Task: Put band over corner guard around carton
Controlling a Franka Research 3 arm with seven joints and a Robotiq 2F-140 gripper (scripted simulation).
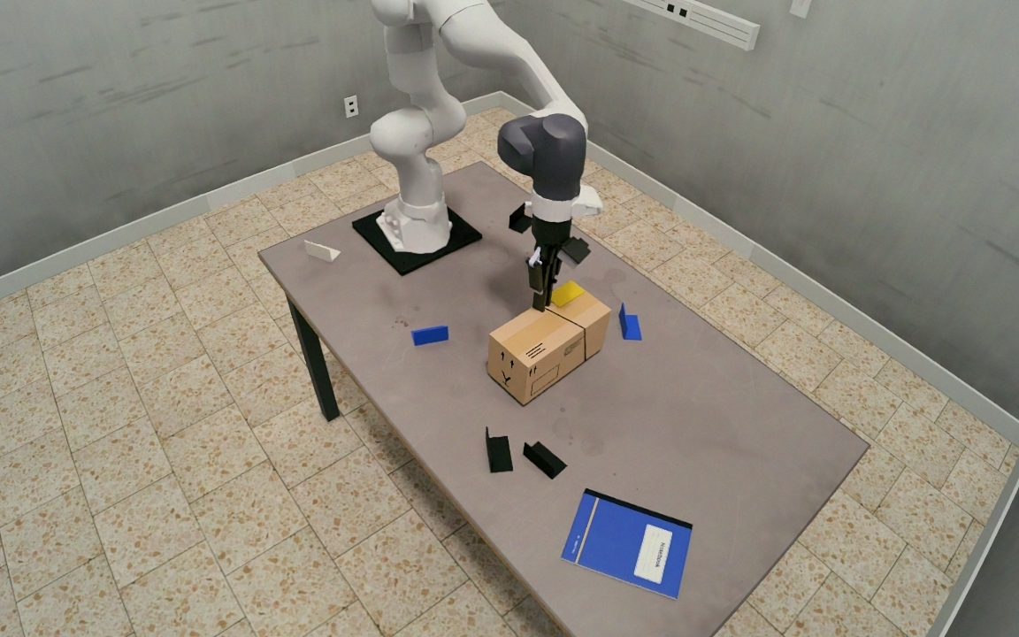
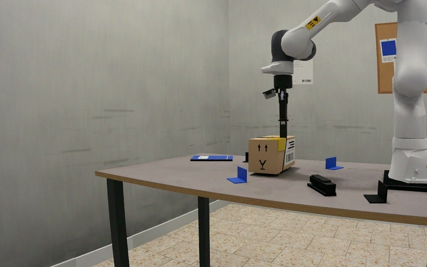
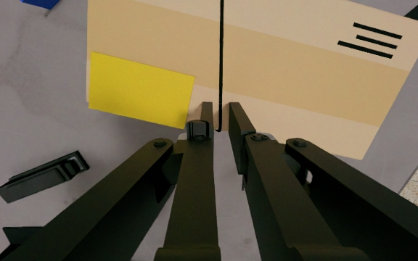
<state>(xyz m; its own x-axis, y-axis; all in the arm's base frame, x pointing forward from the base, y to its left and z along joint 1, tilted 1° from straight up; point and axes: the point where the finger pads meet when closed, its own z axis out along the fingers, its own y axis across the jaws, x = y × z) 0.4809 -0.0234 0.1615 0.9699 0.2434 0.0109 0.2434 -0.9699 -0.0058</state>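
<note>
My gripper is now 1 cm past the yellow corner guard, 7 cm to the right of it and 4 cm above it. The rest, counted from my hand: brown carton (5 cm ahead, 1 cm to the right, 10 cm below); blue notebook (46 cm ahead, 19 cm to the right, 17 cm below).
</note>
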